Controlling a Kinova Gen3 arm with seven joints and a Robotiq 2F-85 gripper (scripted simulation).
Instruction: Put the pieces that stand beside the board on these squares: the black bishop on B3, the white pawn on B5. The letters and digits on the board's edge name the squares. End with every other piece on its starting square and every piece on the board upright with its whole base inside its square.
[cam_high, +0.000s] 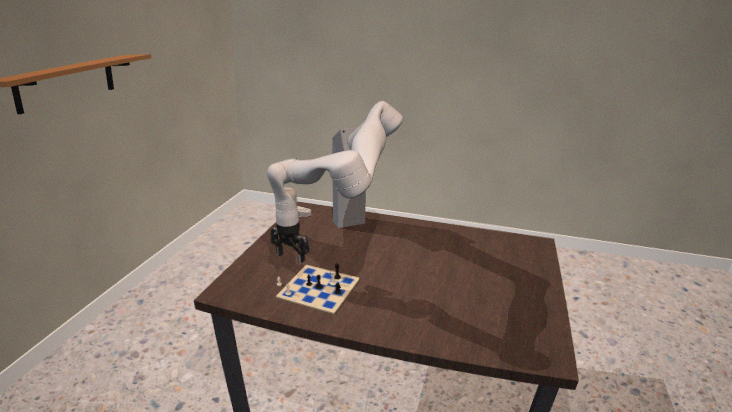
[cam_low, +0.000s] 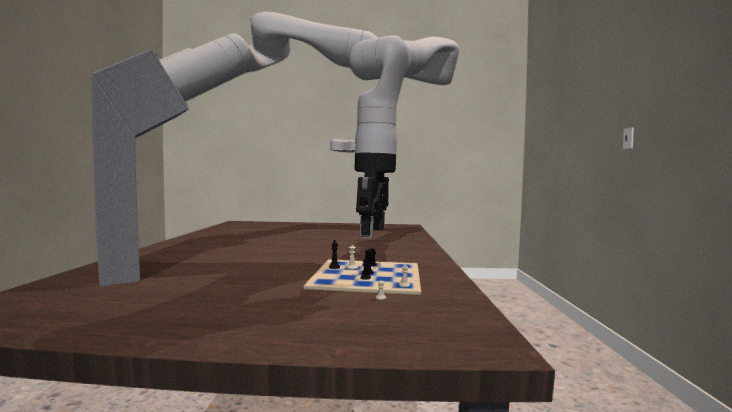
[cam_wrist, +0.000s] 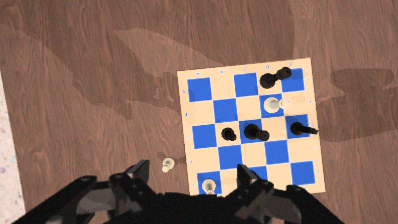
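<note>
My hand is 10 cm above the white pawn, 4 cm to the left of it and 3 cm short of it. Also, from my hand: black chess piece 13 cm behind, 10 cm to the left, 8 cm below; white queen 11 cm to the left, 9 cm behind, 8 cm below; chessboard 11 cm below, 9 cm to the left, 5 cm behind.
</note>
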